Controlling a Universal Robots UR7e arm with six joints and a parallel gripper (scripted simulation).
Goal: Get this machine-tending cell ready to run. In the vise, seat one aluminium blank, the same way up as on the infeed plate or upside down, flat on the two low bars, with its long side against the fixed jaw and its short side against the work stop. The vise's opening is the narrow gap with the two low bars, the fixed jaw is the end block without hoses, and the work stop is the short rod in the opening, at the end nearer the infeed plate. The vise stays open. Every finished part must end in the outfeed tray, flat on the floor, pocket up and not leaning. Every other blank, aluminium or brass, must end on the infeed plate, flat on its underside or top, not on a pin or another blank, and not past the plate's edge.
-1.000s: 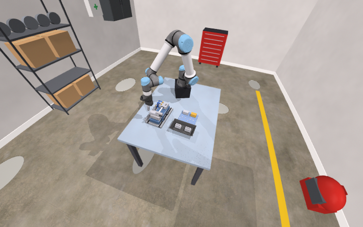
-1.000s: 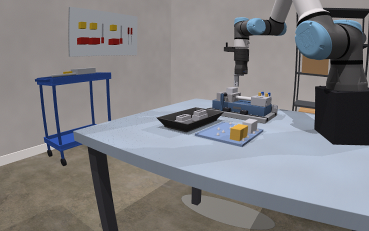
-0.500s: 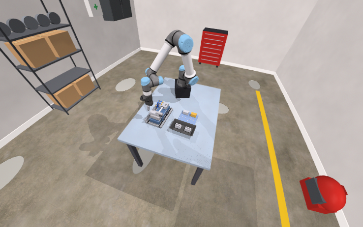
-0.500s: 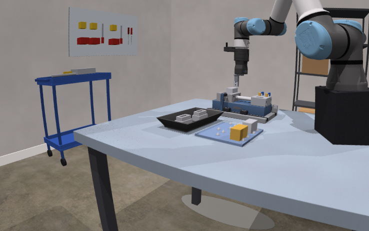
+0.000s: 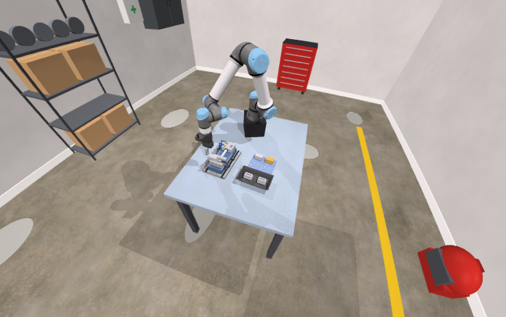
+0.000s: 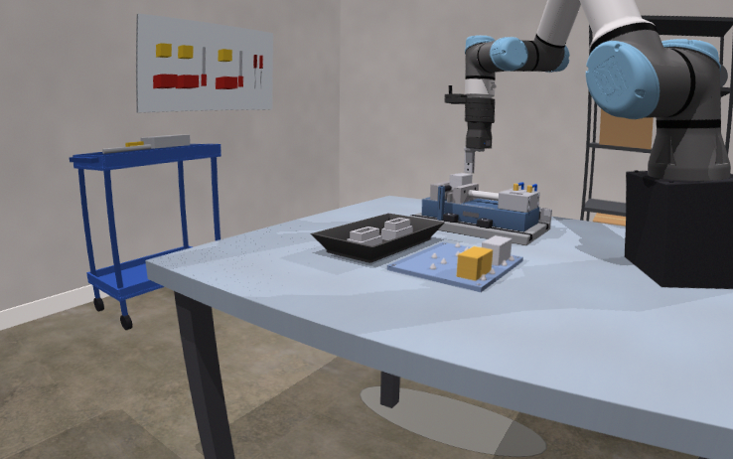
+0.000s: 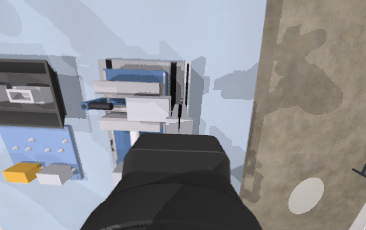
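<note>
The vise lies 90 mm to the left of my hand, 90 mm below it and 60 mm behind it. Also, from my hand: brass blank: 450 mm to the left, 150 mm behind, 110 mm below.
</note>
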